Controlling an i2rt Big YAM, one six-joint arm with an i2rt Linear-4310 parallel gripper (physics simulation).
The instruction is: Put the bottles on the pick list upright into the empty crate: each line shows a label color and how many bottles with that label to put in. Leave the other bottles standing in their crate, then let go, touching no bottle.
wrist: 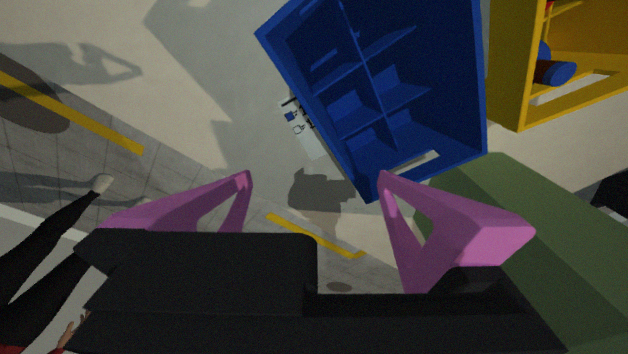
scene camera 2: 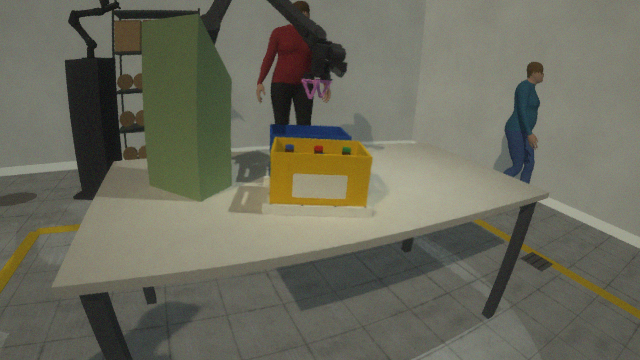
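Where they show: gripper, fingertip midpoint: (wrist: 314,177) (scene camera 2: 315,98); arm's base at its link origin: (scene camera 2: 180,52).
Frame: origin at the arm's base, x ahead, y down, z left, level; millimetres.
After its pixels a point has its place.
My gripper (scene camera 2: 316,95) {x 469, y 161, z 195 mm} (wrist: 314,177) {x 469, y 161, z 195 mm} is open and empty, high above the table behind the blue crate (scene camera 2: 310,132) {x 457, y 296, z 187 mm} (wrist: 483,100) {x 390, y 269, z 9 mm}. The blue crate has divided compartments; no bottle shows in them in the wrist view. The yellow crate (scene camera 2: 280,185) {x 337, y 361, z -217 mm} (wrist: 505,65) {x 402, y 298, z -36 mm} stands beside it. In the scene view, a blue cap (scene camera 2: 289,148) {x 363, y 288, z -98 mm}, a red cap (scene camera 2: 318,149) {x 451, y 287, z -103 mm} and a green cap (scene camera 2: 346,150) {x 536, y 285, z -108 mm} show inside it. In the wrist view, a brown bottle with a blue cap (wrist: 562,74) {x 365, y 281, z -84 mm} shows; bottle labels are hidden. The pick list (wrist: 311,142) {x 378, y 442, z 255 mm} shows a blue square and a white square; its numbers are partly covered by the blue crate.
A tall green block (scene camera 2: 172,110) {x 6, y 174, z -104 mm} (wrist: 550,225) {x 155, y 217, z -48 mm} stands on the table (scene camera 2: 200,240) {x 140, y 444, z -377 mm} beside the crates. A low white base (scene camera 2: 317,210) {x 440, y 426, z -235 mm} lies under the yellow crate. A person in red (scene camera 2: 287,55) stands behind the table, and a person in teal (scene camera 2: 524,107) is off to the right.
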